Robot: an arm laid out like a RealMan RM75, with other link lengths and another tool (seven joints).
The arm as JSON. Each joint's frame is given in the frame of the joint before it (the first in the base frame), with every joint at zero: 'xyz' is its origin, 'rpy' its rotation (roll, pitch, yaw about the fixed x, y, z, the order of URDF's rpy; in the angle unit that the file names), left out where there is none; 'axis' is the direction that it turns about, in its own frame. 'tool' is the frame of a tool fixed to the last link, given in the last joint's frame.
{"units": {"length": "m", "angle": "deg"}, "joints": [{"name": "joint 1", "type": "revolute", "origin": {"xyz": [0.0, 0.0, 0.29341], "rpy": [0.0, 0.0, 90.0]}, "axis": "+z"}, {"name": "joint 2", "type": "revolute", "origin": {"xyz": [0.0, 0.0, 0.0], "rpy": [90.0, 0.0, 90.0]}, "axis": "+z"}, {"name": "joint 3", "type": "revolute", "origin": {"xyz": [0.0, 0.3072, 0.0], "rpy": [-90.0, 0.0, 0.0]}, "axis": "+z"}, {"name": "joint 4", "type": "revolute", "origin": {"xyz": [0.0, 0.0, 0.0], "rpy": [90.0, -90.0, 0.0]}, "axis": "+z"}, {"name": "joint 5", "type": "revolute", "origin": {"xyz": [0.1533, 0.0, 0.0], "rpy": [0.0, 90.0, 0.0]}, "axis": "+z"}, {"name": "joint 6", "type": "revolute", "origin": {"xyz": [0.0, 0.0, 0.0], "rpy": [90.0, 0.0, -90.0]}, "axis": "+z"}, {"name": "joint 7", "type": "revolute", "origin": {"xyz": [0.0, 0.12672, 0.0], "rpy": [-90.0, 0.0, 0.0]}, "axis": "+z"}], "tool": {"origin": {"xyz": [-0.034, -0.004, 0.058], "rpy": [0.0, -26.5, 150.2]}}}
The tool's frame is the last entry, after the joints.
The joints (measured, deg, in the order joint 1, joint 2, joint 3, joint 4, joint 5, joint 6, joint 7), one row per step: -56.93 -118.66 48.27 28.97 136.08 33.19 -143.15; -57.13 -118.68 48.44 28.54 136.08 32.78 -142.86; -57.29 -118.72 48.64 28.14 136.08 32.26 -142.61; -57.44 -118.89 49.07 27.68 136.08 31.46 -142.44; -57.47 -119.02 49.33 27.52 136.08 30.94 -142.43; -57.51 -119.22 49.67 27.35 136.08 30.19 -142.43; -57.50 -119.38 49.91 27.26 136.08 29.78 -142.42; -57.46 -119.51 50.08 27.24 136.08 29.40 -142.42; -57.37 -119.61 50.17 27.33 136.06 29.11 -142.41; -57.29 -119.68 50.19 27.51 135.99 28.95 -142.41; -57.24 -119.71 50.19 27.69 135.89 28.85 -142.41; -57.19 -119.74 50.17 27.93 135.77 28.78 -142.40
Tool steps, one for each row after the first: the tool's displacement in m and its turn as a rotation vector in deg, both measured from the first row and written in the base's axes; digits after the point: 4 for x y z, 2 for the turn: 0.0006 0.0002 -0.0013 -0.06 0.39 -0.17; 0.0009 0.0005 -0.0023 -0.01 0.79 -0.31; 0.0013 0.0003 -0.0046 0.05 1.28 -0.45; 0.0013 0.0003 -0.0056 0.21 1.51 -0.48; 0.0016 0.0003 -0.0068 0.49 1.81 -0.55; 0.0017 -0.0001 -0.0081 0.57 1.99 -0.60; 0.0016 -0.0002 -0.0087 0.74 2.12 -0.62; 0.0014 -0.0003 -0.0087 0.97 2.18 -0.63; 0.0015 -0.0002 -0.0082 1.20 2.13 -0.65; 0.0018 0.0001 -0.0074 1.43 2.04 -0.70; 0.0024 0.0005 -0.0065 1.69 1.93 -0.78
